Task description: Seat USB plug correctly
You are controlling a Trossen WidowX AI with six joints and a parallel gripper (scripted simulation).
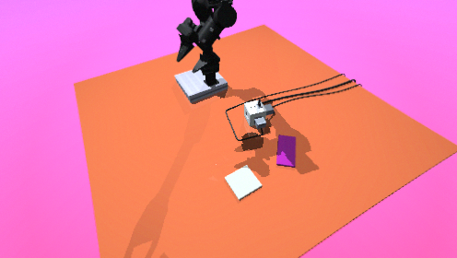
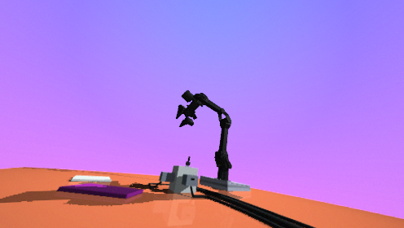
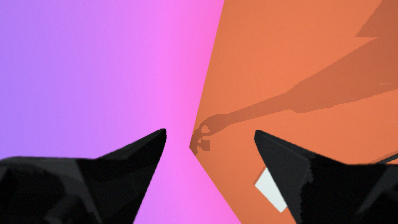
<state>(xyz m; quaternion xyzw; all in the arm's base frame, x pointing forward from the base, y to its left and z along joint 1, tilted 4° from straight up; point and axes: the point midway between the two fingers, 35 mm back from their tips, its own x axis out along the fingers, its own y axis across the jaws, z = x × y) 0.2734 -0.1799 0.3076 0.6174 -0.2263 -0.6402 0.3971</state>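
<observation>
Right now my gripper tip is 6 cm short of the dark USB plug, 28 cm to the right of it and 26 cm above it. From my gripper tip the other things lie so: white flat slab (30 cm ahead, 3 cm to the left, 34 cm below); purple flat slab (27 cm ahead, 26 cm to the left, 34 cm below).
</observation>
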